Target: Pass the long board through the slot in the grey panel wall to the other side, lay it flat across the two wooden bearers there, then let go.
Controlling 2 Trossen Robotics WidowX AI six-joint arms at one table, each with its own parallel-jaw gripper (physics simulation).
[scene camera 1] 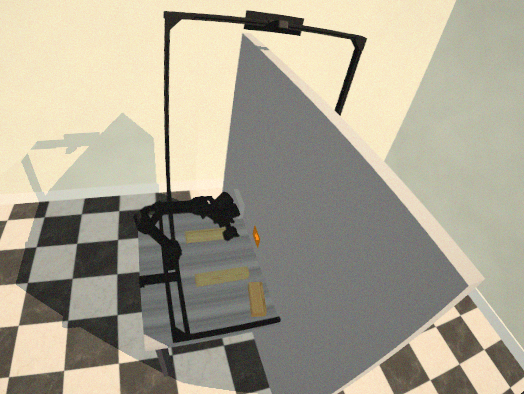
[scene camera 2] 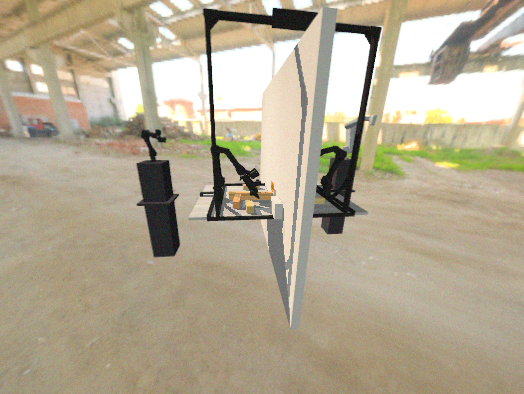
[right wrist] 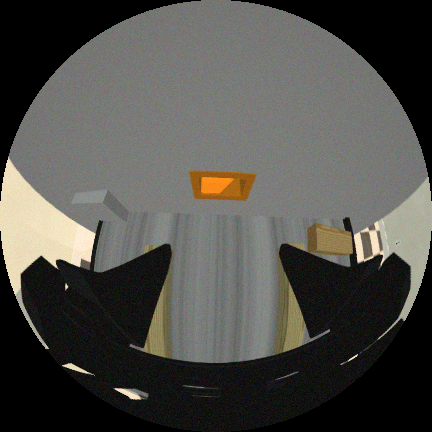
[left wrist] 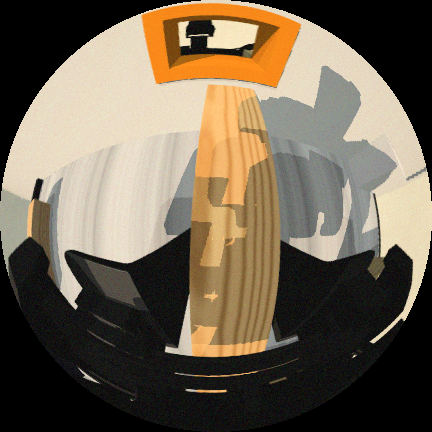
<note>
My right gripper is open, with nothing in its grasp. I also see my left gripper, an orange-framed slot and a grey panel wall.
</note>
